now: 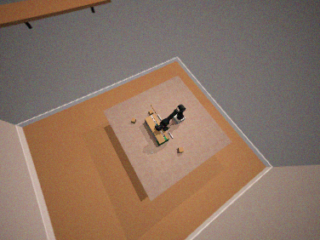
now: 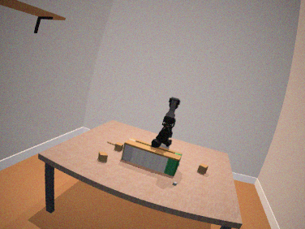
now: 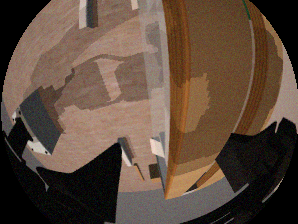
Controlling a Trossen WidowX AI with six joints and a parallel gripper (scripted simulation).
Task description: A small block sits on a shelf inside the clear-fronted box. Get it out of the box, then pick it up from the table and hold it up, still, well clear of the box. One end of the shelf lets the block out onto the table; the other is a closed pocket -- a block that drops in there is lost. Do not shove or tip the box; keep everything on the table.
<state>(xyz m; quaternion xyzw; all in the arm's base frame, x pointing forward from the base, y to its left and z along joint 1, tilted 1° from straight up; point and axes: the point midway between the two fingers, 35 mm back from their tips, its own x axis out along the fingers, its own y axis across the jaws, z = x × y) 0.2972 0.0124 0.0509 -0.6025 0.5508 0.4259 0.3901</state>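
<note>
Now: the box 30 mm ahead of my gripper tip, 20 mm to the left of it and 30 mm below it. From my gripper tip the other things lie so: tiny pale piece (230 mm ahead, 260 mm to the left, 80 mm below); thin stick (40 mm behind, 300 mm to the right, 90 mm below).
</note>
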